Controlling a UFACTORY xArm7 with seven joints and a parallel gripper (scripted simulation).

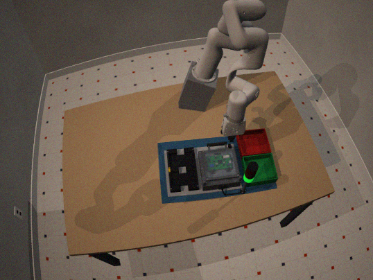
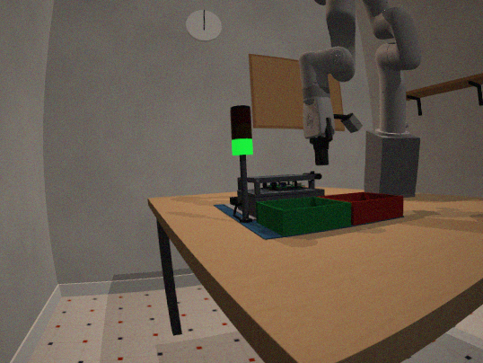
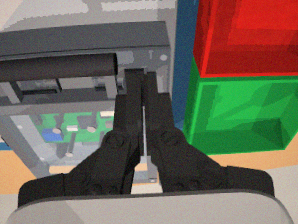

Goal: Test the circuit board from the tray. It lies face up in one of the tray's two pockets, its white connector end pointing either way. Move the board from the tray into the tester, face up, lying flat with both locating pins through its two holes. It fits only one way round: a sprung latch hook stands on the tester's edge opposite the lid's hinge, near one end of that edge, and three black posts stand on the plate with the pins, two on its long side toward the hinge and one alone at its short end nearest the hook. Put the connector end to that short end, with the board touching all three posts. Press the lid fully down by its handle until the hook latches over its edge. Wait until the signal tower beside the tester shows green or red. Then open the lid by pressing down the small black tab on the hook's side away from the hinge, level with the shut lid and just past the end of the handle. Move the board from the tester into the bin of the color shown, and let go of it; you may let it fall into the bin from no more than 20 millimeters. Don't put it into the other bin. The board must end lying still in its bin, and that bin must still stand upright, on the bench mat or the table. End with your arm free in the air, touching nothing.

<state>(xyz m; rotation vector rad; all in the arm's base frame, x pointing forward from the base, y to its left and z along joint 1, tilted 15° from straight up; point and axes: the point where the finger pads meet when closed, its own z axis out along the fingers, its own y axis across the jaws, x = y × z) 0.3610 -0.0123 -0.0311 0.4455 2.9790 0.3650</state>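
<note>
My hand is 50 mm above the latch hook, 20 mm short of it and 10 mm to the left of it. The rest, counted from my hand: red bin (140 mm to the left, 120 mm below, 20 mm ahead); then tester lid (90 mm to the right, 70 mm ahead, 50 mm below); then green circuit board (80 mm to the right, 70 mm below, 60 mm ahead).
</note>
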